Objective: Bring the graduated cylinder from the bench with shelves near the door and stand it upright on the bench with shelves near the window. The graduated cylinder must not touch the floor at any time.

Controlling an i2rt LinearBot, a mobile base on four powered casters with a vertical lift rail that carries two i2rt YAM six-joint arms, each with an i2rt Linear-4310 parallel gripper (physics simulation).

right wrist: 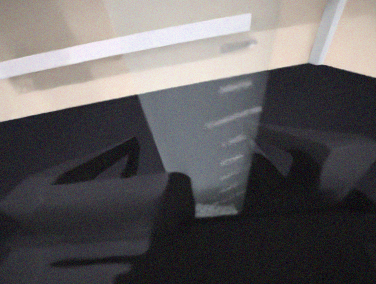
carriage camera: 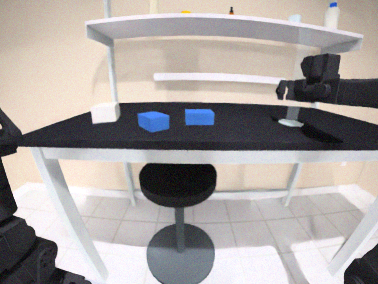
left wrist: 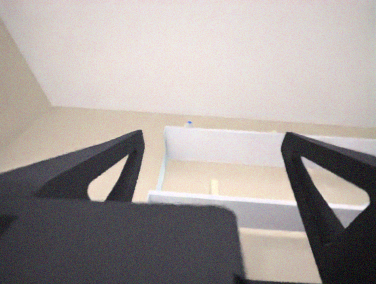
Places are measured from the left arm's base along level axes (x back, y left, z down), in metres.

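Pixels of known places: left gripper, fingertip midpoint: (left wrist: 211, 138); right gripper, fingertip midpoint: (right wrist: 189, 135) (carriage camera: 287, 91).
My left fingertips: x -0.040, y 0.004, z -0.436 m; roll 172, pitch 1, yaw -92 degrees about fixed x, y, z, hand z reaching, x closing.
Observation:
For each thing: its top centre in the pictures, then the offset to it from my left fingertips. "pt": a spot on its surface instead. Level surfaces: height alone.
- clear graduated cylinder, top centre: (carriage camera: 306, 28) dx -0.438, dy -0.682, dz -0.190 m
- bench with shelves, surface height: dz +0.145 m
- white block, top centre: (carriage camera: 105, 104) dx -0.421, dy +0.043, dz +0.087 m
- upper shelf, surface height: dz -0.293 m
- blue-capped bottle, surface spot: (carriage camera: 331, 16) pt dx -0.818, dy -1.056, dz -0.409 m
- round stool, top centre: (carriage camera: 178, 171) dx -0.468, dy -0.236, dz +0.399 m
The clear graduated cylinder (carriage camera: 293, 113) (right wrist: 200, 130) stands upright on the black top of a bench with shelves (carriage camera: 240, 137), toward its right side in the carriage view. Its pale base shows there; its middle is partly hidden behind my right gripper (carriage camera: 283, 90) (right wrist: 195, 142). That gripper is open and level with the tube, above the bench top. In the right wrist view the tube fills much of the gap between the fingers, nearer the right-hand finger; its base is mostly hidden. My left gripper (left wrist: 211, 138) is open and empty, tilted up toward the ceiling, far from the cylinder.
Two blue blocks (carriage camera: 153, 121) (carriage camera: 199, 117) and a white block (carriage camera: 105, 113) lie on the bench. The upper shelf (carriage camera: 215, 28) holds a blue-capped bottle (carriage camera: 331, 16) and small items. A narrow ledge (carriage camera: 215, 78) runs behind. A round stool (carriage camera: 178, 182) stands at the bench front.

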